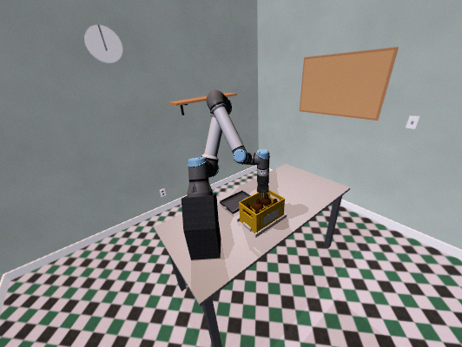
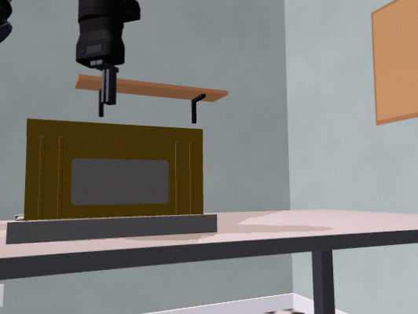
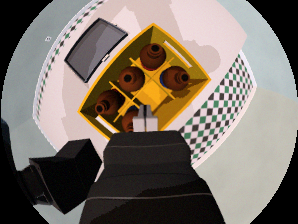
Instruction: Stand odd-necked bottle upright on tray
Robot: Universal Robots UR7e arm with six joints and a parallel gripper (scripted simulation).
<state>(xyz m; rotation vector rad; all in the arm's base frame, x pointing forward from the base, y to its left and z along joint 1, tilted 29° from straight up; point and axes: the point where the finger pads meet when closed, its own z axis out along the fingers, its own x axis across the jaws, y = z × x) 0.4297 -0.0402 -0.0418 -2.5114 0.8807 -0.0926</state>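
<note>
Now: hand 16 cm above the crate, 2 cm to the right of it and 1 cm short of it. The rest, counted from my hand: dark tray: 30 cm to the left, 23 cm below, 4 cm behind; brown bottle: 15 cm below, 9 cm ahead, 8 cm to the left.
</note>
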